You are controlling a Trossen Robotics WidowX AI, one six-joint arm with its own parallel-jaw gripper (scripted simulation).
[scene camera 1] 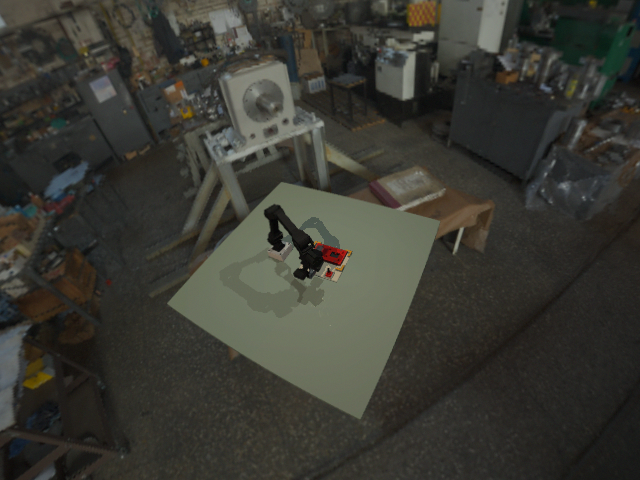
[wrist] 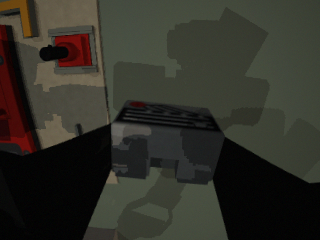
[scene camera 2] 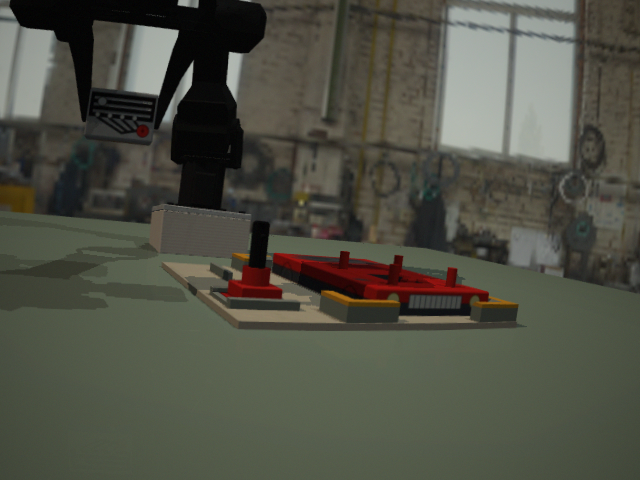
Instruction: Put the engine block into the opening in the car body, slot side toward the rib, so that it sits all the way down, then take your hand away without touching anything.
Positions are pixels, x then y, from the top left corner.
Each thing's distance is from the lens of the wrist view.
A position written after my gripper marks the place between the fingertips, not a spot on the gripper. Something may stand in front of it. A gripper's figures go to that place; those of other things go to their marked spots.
my gripper (wrist: 165, 134): 10 cm
engine block (wrist: 145, 134): 8 cm
